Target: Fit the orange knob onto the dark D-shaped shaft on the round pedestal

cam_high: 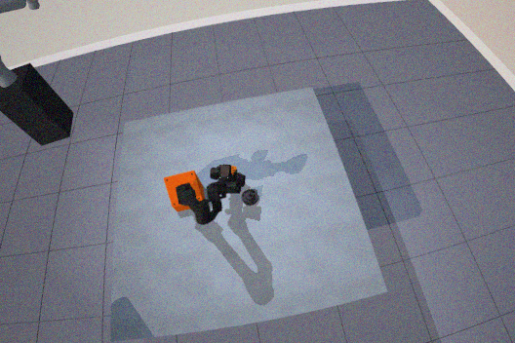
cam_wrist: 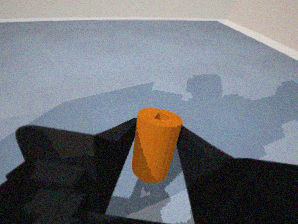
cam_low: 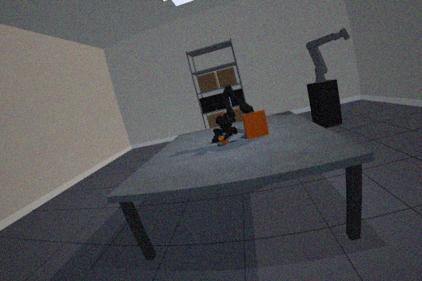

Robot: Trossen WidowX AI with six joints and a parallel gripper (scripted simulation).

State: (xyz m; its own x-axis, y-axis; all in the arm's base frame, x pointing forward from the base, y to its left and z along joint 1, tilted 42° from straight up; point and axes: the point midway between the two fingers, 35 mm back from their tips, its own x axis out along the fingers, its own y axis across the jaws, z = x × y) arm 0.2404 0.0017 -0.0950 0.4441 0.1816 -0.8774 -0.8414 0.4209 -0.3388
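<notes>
The orange knob lies 10 mm behind my gripper tip, 10 mm to the right of it and 10 mm below it. Also, from my gripper tip: dark round pedestal: 50 mm ahead, 170 mm to the right, 10 mm below.
</notes>
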